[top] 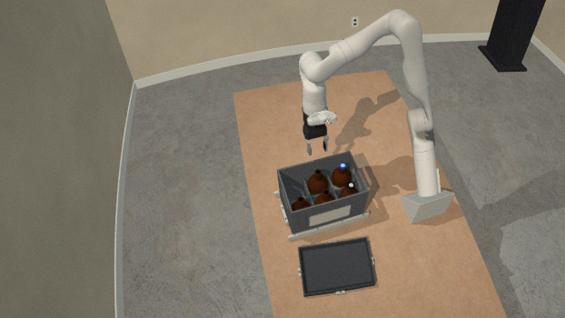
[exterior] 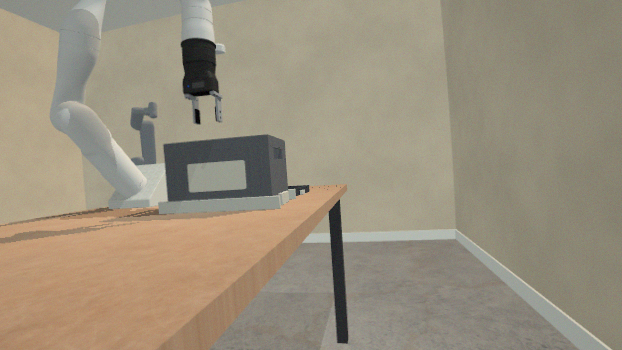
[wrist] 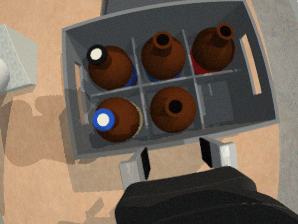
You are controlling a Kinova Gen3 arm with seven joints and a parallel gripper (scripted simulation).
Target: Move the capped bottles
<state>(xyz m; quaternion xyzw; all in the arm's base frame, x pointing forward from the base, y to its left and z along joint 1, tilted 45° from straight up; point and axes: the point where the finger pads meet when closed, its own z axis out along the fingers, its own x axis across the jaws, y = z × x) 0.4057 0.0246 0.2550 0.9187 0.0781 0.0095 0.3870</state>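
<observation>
Right now my hand is 150 mm above the crate and 90 mm to the right of it. Round my hand: dark tray 360 mm to the left, 220 mm below, 10 mm behind.
</observation>
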